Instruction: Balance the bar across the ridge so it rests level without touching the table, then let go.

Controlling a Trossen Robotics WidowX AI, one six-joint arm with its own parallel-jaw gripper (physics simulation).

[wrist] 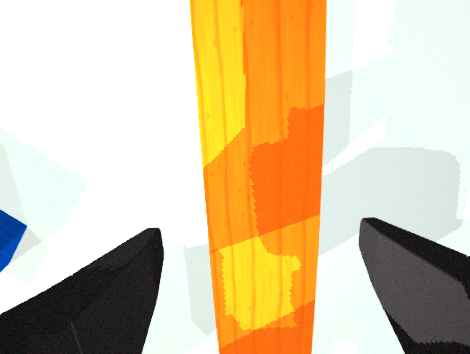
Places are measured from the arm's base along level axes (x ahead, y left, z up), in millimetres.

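Pixels of known places: gripper, fingertip midpoint: (261, 236).
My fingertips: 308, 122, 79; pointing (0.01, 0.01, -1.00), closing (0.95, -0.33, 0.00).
Note:
Behind a point stands the place of what it marks, as x, y, z.
The orange bar (282, 60) {330, 170, 84}, with wood grain and patches of yellow light and darker shadow, runs from the top to the bottom of the wrist view, a little right of its middle. Both of its ends are out of view. My gripper (261, 236) {308, 122, 79} is open and empty, with one dark finger on each side of the bar and a visible gap between each finger and the bar's sides. The ridge cannot be made out under the bar, so whether the bar is level or touches the table cannot be told here.
Part of a blue object (9, 239) {173, 134, 17} shows at the left edge, beyond the left finger. The white table top (100, 80) {254, 189, 0} is very bright, with pale grey shadows to the right of the bar and near the blue object.

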